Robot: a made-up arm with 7 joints.
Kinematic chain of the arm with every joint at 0, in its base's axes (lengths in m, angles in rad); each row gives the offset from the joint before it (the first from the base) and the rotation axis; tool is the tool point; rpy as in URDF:
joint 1: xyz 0 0 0 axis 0.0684 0.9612 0.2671
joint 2: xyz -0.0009 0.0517 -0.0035 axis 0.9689 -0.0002 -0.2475
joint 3: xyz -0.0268 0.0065 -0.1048 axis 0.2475 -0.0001 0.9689
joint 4: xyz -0.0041 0 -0.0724 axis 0.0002 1 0
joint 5: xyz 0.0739 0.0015 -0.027 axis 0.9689 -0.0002 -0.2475
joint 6: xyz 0.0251 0 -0.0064 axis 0.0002 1 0
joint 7: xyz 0.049 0 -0.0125 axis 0.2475 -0.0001 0.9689
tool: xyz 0 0 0 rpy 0 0.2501 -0.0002
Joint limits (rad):
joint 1: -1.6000..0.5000
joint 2: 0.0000..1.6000
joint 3: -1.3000..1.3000
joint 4: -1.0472..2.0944
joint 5: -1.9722..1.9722
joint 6: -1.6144..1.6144
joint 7: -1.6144..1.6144
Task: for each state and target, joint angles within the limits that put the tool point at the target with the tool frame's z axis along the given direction. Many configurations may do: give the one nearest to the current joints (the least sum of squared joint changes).
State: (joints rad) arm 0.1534 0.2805 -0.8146 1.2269 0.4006 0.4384 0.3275
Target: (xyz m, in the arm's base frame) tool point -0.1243 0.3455 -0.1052 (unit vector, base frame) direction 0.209 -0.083 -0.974
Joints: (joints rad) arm 0.4004 1.0820 -0.5652 1.5631 0.1634 0.1883 0.3275
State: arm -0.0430 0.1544 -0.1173 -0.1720 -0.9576 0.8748 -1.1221
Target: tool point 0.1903 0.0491 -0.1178 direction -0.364 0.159 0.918
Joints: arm -0.4180 0.2002 -0.1004 -0.3063 -0.2796 0.0262 -1.1221
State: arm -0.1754 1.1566 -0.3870 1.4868 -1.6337 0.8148 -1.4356
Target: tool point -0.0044 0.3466 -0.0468 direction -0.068 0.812 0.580
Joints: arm -0.5900 1.4667 -0.5872 2.0859 -1.5337 0.9658 -1.4356
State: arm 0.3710 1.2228 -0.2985 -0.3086 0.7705 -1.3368 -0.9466
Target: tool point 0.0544 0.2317 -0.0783 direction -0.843 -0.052 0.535
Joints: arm 0.4993 1.6000 0.2051 -0.0678 1.2831 -1.6100 -0.9467
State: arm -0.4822 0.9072 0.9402 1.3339 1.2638 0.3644 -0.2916
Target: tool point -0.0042 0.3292 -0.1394 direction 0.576 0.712 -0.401
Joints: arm -0.3558 1.1365 1.0754 1.6831 1.0559 1.0333 -0.2916
